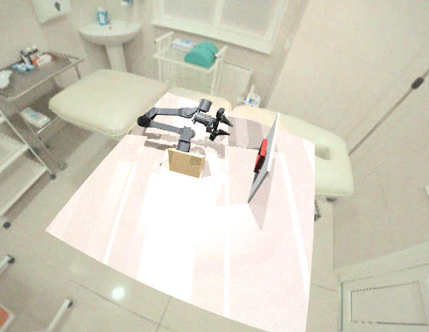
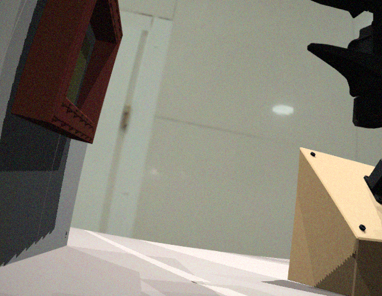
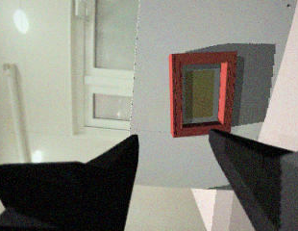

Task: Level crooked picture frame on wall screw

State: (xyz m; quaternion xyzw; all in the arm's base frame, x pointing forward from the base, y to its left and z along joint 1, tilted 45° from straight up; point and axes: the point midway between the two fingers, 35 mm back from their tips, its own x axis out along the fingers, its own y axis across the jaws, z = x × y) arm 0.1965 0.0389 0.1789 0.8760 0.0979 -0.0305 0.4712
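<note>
The red picture frame is 21 cm ahead of my gripper tip and 9 cm below it. Round my gripper tip: white wall panel (22 cm ahead, 2 cm to the left, 11 cm below).
</note>
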